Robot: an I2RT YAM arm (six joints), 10 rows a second.
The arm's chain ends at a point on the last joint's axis. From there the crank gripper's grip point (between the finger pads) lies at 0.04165 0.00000 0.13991 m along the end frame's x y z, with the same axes.
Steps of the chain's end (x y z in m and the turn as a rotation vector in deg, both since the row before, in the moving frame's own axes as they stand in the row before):
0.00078 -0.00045 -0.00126 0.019 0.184 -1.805
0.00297 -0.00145 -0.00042 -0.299 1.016 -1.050
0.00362 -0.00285 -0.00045 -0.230 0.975 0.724
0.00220 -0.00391 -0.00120 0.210 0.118 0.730
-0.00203 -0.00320 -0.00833 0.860 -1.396 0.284
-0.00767 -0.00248 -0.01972 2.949 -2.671 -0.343
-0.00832 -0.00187 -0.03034 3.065 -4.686 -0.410
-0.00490 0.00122 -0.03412 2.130 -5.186 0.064
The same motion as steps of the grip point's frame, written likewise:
0.00121 -0.00182 -0.00139 0.019 0.184 -1.805
0.00544 -0.00151 -0.00118 -0.299 1.016 -1.050
0.00599 -0.00175 -0.00118 -0.230 0.975 0.724
0.00249 -0.00389 -0.00129 0.210 0.118 0.730
-0.00545 -0.00511 -0.00737 0.860 -1.396 0.284
-0.01425 -0.00995 -0.01812 2.949 -2.671 -0.343
-0.01991 -0.00969 -0.02761 3.065 -4.686 -0.410
-0.01771 -0.00400 -0.03102 2.130 -5.186 0.064

